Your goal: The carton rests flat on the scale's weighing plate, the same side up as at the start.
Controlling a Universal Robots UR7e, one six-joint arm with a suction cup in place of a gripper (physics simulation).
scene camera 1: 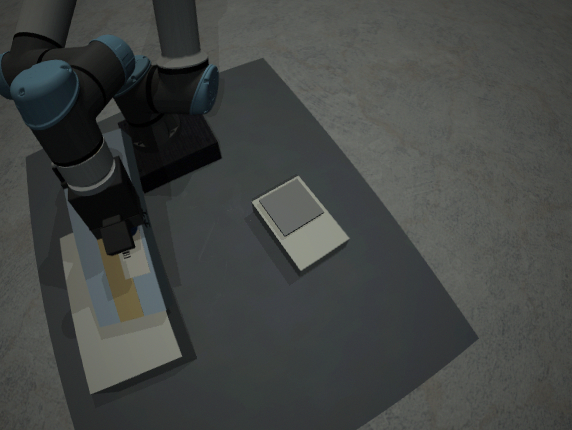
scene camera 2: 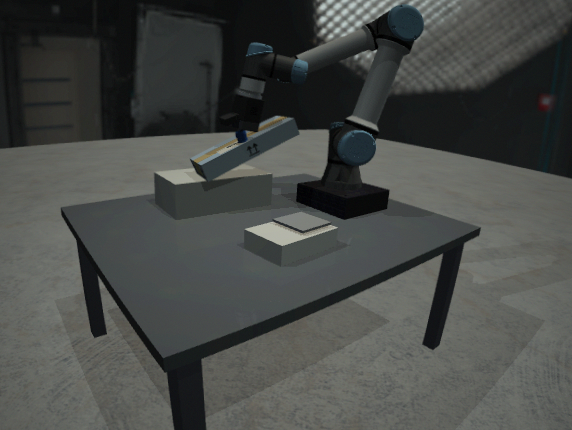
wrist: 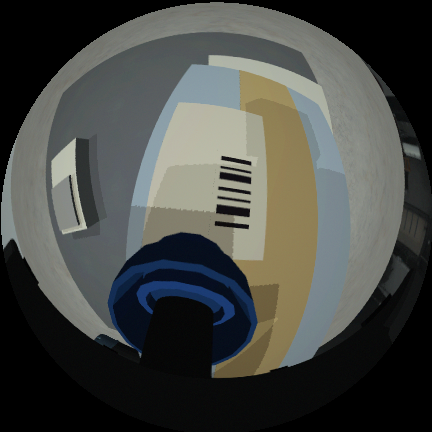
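Pixels of known places: hand at its tool point: (scene camera 2: 240, 143) (wrist: 195, 251); arm's base at its link origin: (scene camera 1: 156, 132) (scene camera 2: 341, 185).
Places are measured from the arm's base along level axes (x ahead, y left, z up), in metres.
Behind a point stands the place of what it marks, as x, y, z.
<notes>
The light blue carton (scene camera 1: 120, 295) @[0.476, -0.129, 0.115] (scene camera 2: 265, 147) @[0.312, -0.037, 0.144] (wrist: 290, 200) @[0.406, -0.118, 0.147], with a tan tape stripe and a barcode label on its upper face, hangs steeply tilted from my suction cup (scene camera 2: 242, 136) (wrist: 182, 250). Its end nearer the robot base is high. Its other end is low over the pale block (scene camera 1: 135, 357) @[0.578, -0.158, 0.042] (scene camera 2: 215, 200) @[0.469, -0.076, -0.027] (wrist: 310, 89) @[0.586, -0.234, 0.041]; whether it touches the block I cannot tell. The cup sits on the upper face beside the label, and its contact edge is partly hidden. The pale scale (scene camera 1: 317, 245) @[0.478, 0.276, -0.019] (scene camera 2: 265, 235) @[0.493, 0.279, -0.019] (wrist: 65, 160) @[0.471, 0.253, -0.019] bears a grey weighing plate (scene camera 1: 291, 207) @[0.372, 0.258, -0.004] (scene camera 2: 302, 222) @[0.377, 0.272, -0.004] (wrist: 64, 205) @[0.368, 0.243, -0.004], with nothing on it.
The black robot base (scene camera 1: 180, 155) @[0.116, 0.048, 0.001] (scene camera 2: 342, 200) @[0.116, 0.138, -0.009] stands at the back of the grey table (scene camera 1: 300, 325) @[0.623, 0.173, -0.072] (scene camera 2: 200, 290) @[0.704, 0.374, -0.072], behind the scale in the second scene view. The block stands to the left of the scale in both scene views and rises higher than it.
</notes>
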